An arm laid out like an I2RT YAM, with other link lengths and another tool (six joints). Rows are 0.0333 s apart.
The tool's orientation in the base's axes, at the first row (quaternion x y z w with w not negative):
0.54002 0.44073 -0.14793 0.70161
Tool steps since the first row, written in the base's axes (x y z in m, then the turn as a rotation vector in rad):
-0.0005 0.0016 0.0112 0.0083 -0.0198 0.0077
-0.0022 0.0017 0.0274 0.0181 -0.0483 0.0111
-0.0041 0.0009 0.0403 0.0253 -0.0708 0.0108
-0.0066 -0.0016 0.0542 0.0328 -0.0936 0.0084
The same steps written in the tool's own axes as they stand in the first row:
-0.0086 0.0073 -0.0013 -0.0066 0.0031 0.0216
-0.0221 0.0163 -0.0017 -0.0113 0.0013 0.0515
-0.0334 0.0228 -0.0015 -0.0130 -0.0023 0.0748
-0.0464 0.0289 -0.0001 -0.0130 -0.0072 0.0984

